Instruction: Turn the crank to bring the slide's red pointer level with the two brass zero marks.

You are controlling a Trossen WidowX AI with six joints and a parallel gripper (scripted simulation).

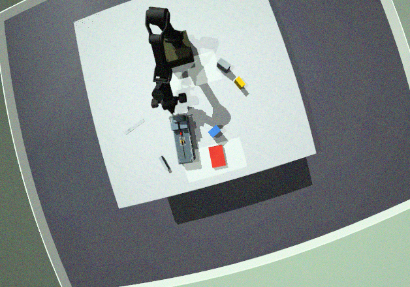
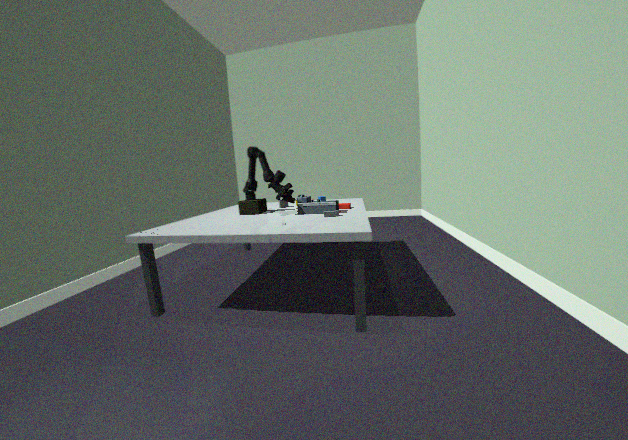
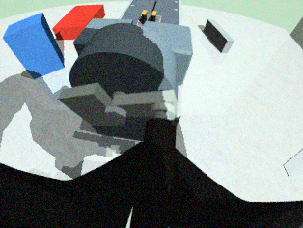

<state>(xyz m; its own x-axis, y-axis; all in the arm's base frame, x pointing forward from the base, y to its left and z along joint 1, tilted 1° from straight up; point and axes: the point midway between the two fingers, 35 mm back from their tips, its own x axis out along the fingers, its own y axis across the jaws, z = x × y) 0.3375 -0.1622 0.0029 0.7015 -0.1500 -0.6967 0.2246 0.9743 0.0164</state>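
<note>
My gripper tip is 13 cm short of the red pointer and 1 cm below it. Round my gripper tip: blue block: 18 cm ahead, 17 cm to the left, 3 cm below; then crank handle: 2 cm behind, 2 cm above; then pale strip: 27 cm to the right, 8 cm below, 3 cm behind.
</note>
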